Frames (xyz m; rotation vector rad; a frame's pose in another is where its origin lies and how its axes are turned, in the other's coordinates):
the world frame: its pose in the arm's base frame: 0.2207 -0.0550 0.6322 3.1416 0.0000 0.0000
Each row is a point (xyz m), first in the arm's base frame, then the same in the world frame.
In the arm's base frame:
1: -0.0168 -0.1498 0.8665
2: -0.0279 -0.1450 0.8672
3: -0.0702 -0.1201 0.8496
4: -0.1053 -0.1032 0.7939
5: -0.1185 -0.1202 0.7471
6: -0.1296 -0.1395 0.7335
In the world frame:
1: -0.2375 0.0948 -0.2343
2: -0.2486 0.0900 -0.2350
3: -0.2909 0.0651 -0.2174
4: -0.3260 0.0482 -0.1617
5: -0.3392 0.0652 -0.1149
6: -0.3503 0.0845 -0.1013

